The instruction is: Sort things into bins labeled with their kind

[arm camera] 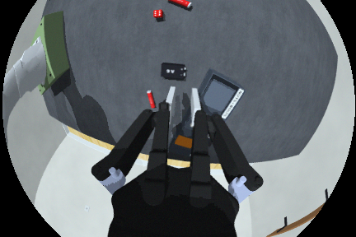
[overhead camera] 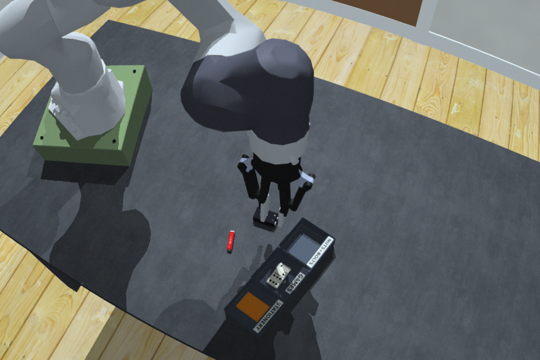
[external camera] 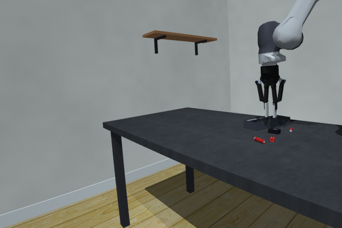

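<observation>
Right now my hand is 9 cm past the red die, 13 cm to the right of it and 9 cm above it. From my hand the other things lie so: bin tray 7 cm ahead, 8 cm to the right, 8 cm below; then black 9V battery 2 cm behind, 2 cm to the left, 9 cm below; then white domino 6 cm ahead, 8 cm to the right, 9 cm below.
</observation>
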